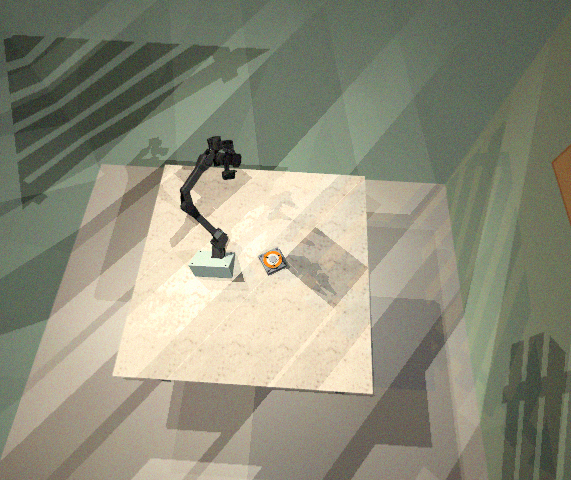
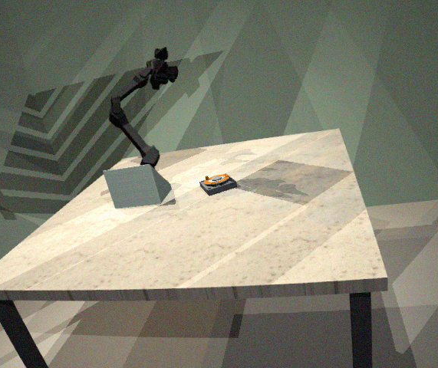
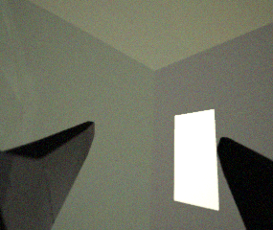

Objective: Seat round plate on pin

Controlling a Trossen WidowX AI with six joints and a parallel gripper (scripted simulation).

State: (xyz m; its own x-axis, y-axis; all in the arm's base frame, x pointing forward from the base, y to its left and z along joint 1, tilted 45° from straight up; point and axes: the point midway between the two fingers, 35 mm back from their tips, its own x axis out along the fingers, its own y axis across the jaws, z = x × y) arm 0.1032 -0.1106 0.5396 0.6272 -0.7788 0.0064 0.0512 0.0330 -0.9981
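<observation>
Right now the round plate is 16 cm ahead of my gripper tip, 26 cm to the right of it and 52 cm below it. The rest, counted from my gripper tip: square grey base 19 cm ahead, 26 cm to the right, 53 cm below.
</observation>
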